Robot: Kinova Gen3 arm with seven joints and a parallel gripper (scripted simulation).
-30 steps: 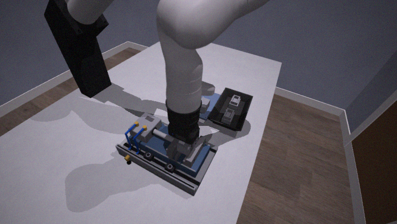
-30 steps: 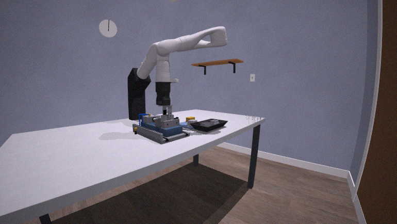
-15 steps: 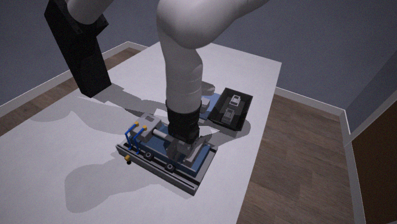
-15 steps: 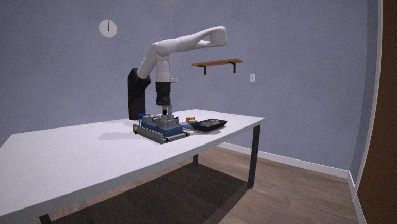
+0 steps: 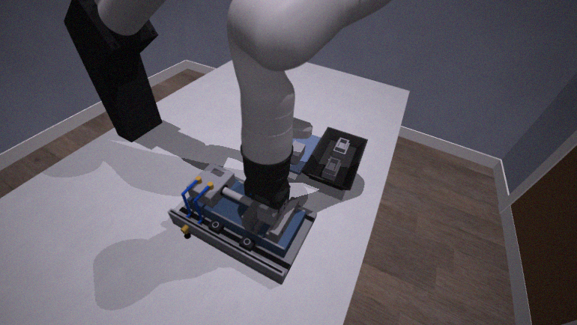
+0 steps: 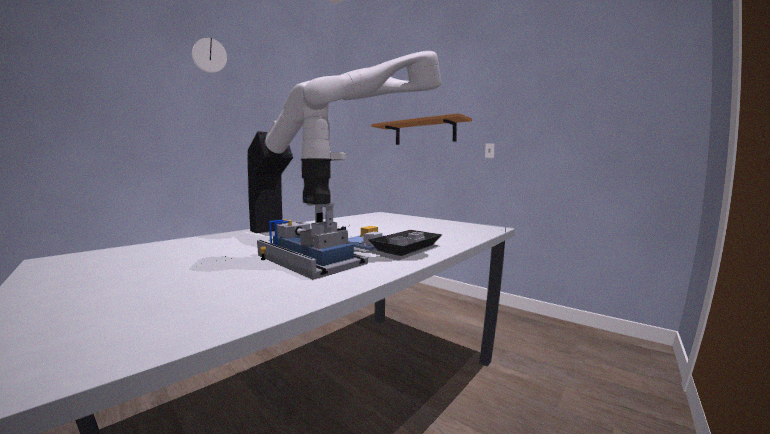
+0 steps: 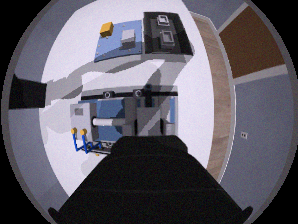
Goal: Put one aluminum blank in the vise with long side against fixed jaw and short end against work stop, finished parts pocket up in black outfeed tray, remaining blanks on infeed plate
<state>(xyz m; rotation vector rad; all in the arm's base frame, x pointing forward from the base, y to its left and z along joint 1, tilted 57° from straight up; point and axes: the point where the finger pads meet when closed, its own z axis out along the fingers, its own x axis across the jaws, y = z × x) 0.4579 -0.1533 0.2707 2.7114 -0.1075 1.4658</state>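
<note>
The fixed jaw is 30 mm ahead of my hand and 50 mm below it. From my hand the other things lie so: black outfeed tray 110 mm ahead, 290 mm to the left, 120 mm below; vise 70 mm behind, 10 mm to the left, 90 mm below; gray aluminum blank 20 mm behind, 260 mm to the left, 100 mm below.
</note>
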